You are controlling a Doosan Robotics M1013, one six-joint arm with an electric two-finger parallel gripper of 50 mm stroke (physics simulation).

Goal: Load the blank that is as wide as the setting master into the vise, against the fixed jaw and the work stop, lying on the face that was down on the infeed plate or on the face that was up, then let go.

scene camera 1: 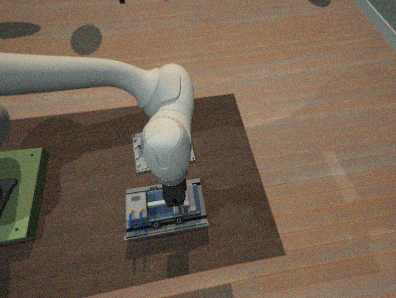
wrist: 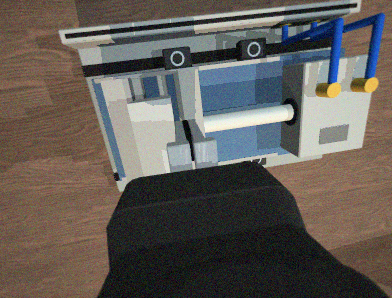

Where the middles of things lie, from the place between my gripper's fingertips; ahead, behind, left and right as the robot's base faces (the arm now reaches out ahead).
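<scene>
Counting from my hand, I find the white screw rod (wrist: 245,118) 3 cm below it, 6 cm behind it and 1 cm to the right of it. The grey end block (wrist: 299,82) is also 3 cm below my hand, while it sits 14 cm behind it and 2 cm to the right of it.
</scene>
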